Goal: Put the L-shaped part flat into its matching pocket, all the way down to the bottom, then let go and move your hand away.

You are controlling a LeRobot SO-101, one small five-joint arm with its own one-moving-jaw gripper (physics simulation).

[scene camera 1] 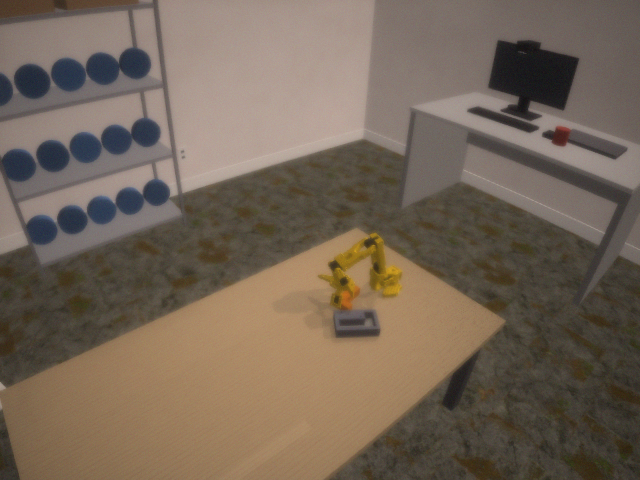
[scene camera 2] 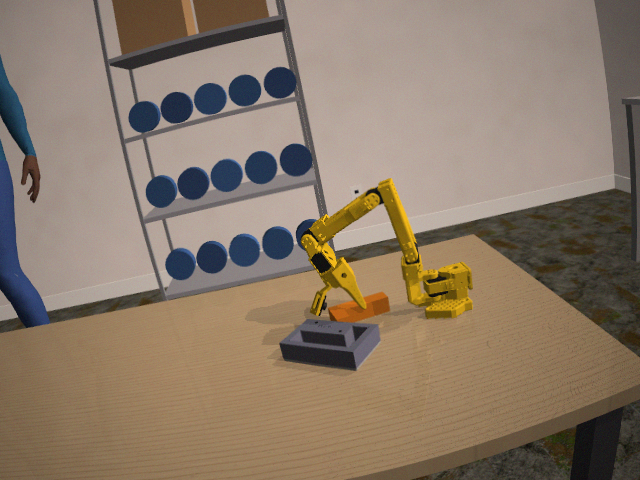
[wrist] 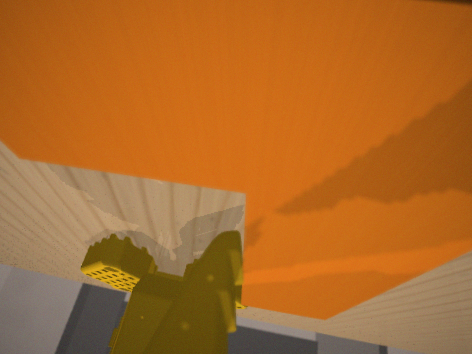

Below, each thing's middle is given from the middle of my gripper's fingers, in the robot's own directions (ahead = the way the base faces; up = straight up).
My hand is 40 mm past the orange L-shaped part [scene camera 2: 378, 303], 60 mm to the right of it and 70 mm above it. From my hand the other things lie so: grey pocket block [scene camera 2: 344, 345] 30 mm ahead, 160 mm to the left, 70 mm below.
